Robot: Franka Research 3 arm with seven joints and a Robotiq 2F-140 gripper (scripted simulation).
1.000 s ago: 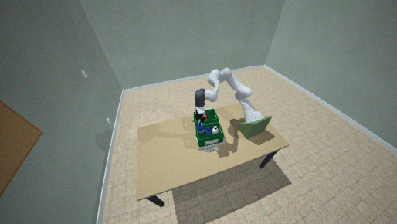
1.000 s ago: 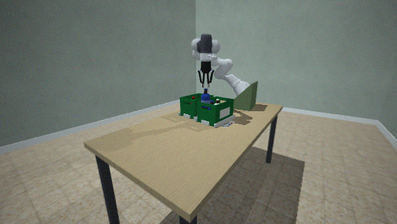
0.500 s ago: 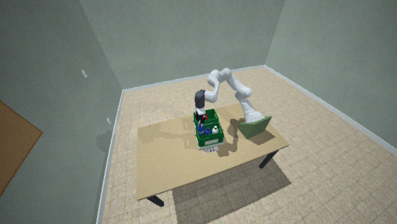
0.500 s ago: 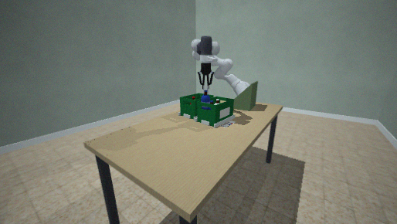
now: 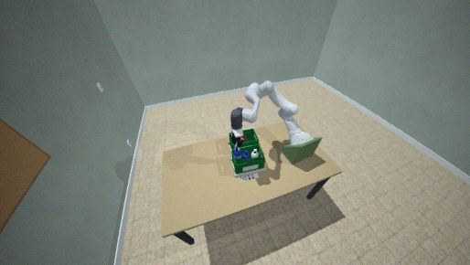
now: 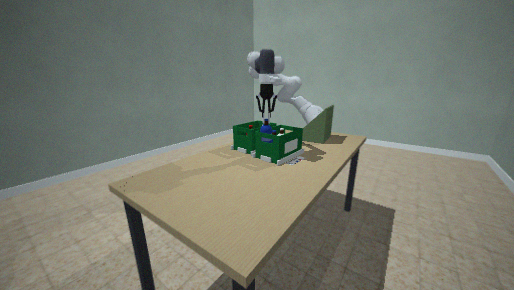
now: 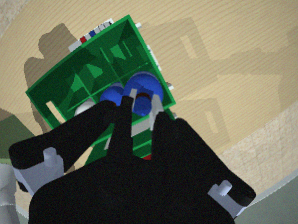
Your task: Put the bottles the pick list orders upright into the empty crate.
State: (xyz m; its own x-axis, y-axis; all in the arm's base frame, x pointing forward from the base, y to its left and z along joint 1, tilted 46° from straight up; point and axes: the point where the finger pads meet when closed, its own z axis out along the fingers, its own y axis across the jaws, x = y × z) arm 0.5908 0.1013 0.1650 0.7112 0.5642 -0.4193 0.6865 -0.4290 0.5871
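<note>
Right now the blue-capped bottle is 170 mm below my hand and 90 mm behind it. From my hand the other things lie so: red-labelled bottle 240 mm to the right, 170 mm below, 120 mm behind; then white-capped bottle 180 mm behind, 170 mm below; then green-capped bottle 170 mm below, 150 mm to the right, 30 mm behind.
</note>
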